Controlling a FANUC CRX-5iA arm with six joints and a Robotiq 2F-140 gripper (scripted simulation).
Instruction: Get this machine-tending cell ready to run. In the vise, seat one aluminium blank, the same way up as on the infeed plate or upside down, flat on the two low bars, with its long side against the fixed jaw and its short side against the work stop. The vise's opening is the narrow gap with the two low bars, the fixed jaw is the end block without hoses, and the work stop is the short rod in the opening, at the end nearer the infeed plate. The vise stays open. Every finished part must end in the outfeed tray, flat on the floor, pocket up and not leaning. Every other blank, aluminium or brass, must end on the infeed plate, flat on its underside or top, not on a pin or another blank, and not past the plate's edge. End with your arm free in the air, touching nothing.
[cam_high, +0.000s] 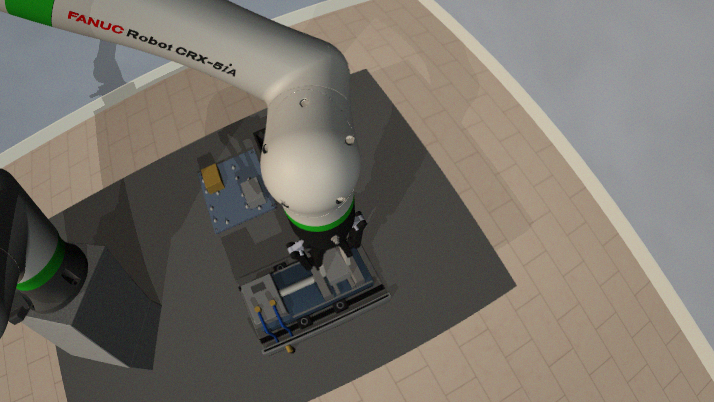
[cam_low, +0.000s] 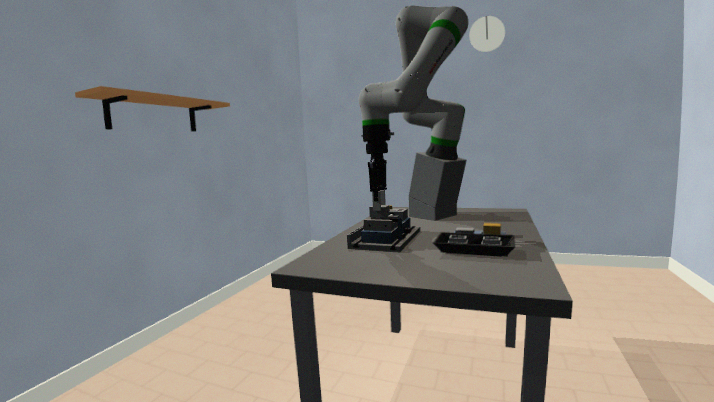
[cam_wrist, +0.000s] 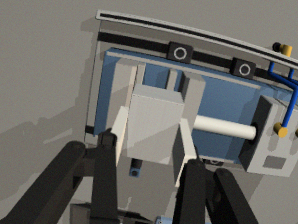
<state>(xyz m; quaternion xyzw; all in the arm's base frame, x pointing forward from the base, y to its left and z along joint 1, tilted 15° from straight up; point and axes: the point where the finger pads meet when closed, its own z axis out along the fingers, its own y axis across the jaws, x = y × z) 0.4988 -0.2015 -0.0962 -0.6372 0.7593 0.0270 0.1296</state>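
Now: the white rod 8 cm below my hand, 8 cm behind it and 2 cm to the left of it. From my hand the other things lie so: brass blank 40 cm to the left, 13 cm below, 12 cm behind; then vise 12 cm below, 6 cm behind, 2 cm to the left.
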